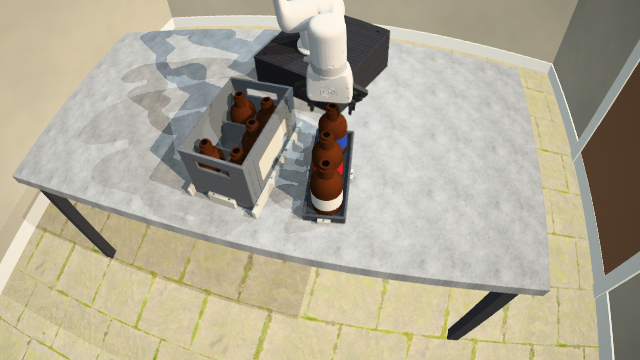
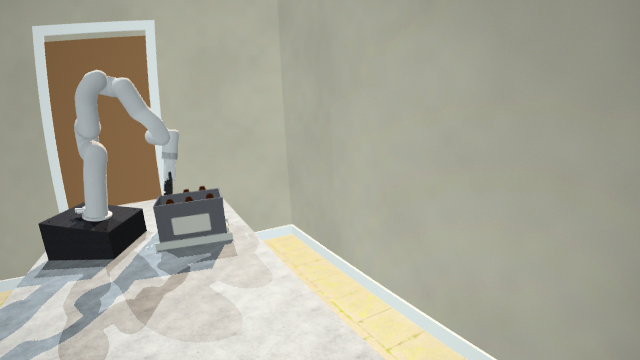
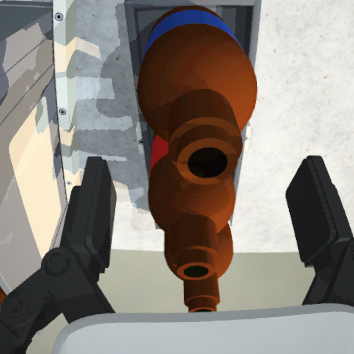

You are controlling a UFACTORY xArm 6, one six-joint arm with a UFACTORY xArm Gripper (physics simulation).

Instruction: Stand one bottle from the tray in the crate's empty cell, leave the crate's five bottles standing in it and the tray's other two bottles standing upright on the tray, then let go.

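Frame: origin at the arm's base, x ahead, y left, z up, level; centimetres.
Where they show: gripper, between the fingertips: (image 1: 331, 108) (image 2: 168, 193) (image 3: 204, 174); arm's base, origin of its link: (image 2: 97, 216).
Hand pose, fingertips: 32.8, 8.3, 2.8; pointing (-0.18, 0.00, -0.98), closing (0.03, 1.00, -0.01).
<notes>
Each offset is from my fingertips to the top centre of the thing, as dx, dy, dz. Level surfaces: height alone.
The grey crate @[+6.1, -22.4, +1.7] (image 1: 215, 186) (image 2: 163, 226) holds five upright brown bottles; its middle cell on the side away from the tray (image 1: 348, 197) (image 3: 256, 30) is empty. Three brown bottles stand upright in a row on the tray: a blue-banded one @[-0.8, +0.1, +0.2] (image 1: 332, 123) (image 3: 197, 75) nearest the robot base, a red-banded one @[+8.8, -0.2, +0.2] (image 1: 326, 150) (image 3: 190, 195) in the middle, and a white-banded one @[+17.0, +0.7, +0.2] (image 1: 326, 187) (image 3: 201, 290) at the far end. My gripper (image 1: 331, 109) (image 2: 168, 192) (image 3: 204, 174) is wide open around the level of the blue-banded bottle's neck, one finger on each side, gripping nothing.
The black robot base (image 1: 367, 55) (image 2: 92, 235) stands behind the crate and tray. Pale strips (image 1: 222, 200) (image 2: 195, 242) line the crate's foot on the table @[dz -15.8] (image 1: 440, 175). The crate's high wall rises beside the tray, with a narrow gap between them.
</notes>
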